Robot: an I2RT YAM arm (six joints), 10 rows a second.
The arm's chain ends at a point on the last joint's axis. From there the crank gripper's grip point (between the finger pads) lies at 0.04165 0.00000 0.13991 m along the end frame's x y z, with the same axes.
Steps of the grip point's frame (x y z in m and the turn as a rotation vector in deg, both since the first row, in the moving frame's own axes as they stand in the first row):
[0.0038, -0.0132, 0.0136, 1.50, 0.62, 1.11]
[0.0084, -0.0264, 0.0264, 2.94, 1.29, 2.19]
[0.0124, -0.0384, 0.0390, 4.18, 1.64, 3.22]
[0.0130, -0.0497, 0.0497, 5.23, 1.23, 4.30]
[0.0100, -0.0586, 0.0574, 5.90, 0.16, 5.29]
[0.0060, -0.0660, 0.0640, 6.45, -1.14, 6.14]
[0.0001, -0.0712, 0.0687, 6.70, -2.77, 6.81]
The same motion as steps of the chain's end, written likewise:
[0.0023, -0.0104, 0.0141, 1.50, 0.62, 1.11]
[0.0052, -0.0209, 0.0275, 2.94, 1.29, 2.19]
[0.0082, -0.0307, 0.0405, 4.18, 1.64, 3.22]
[0.0097, -0.0402, 0.0511, 5.23, 1.23, 4.30]
[0.0091, -0.0481, 0.0581, 5.90, 0.16, 5.29]
[0.0082, -0.0546, 0.0638, 6.45, -1.14, 6.14]
[0.0062, -0.0593, 0.0675, 6.70, -2.77, 6.81]

